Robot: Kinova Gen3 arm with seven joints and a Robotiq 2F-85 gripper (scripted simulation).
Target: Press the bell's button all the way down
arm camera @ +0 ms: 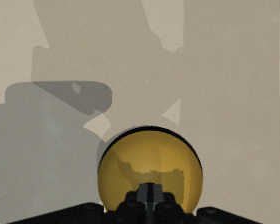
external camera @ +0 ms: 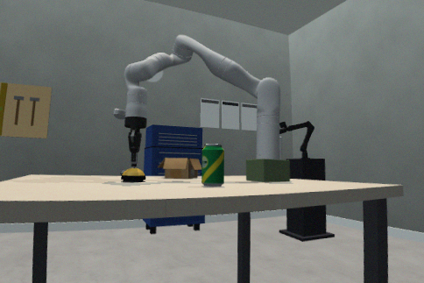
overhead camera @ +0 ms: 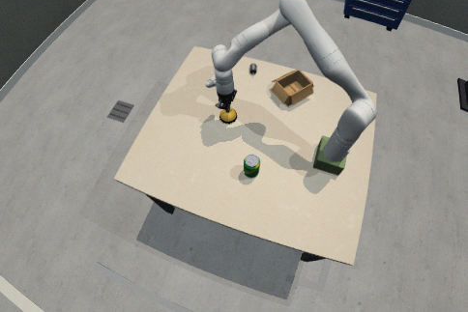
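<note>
Right now the black button is 30 mm below my hand. Also, from my hand: cardboard box: 270 mm to the right, 240 mm behind, 40 mm below; then bell: 40 mm below; then green soda can: 220 mm to the left, 210 mm behind, 20 mm below.
</note>
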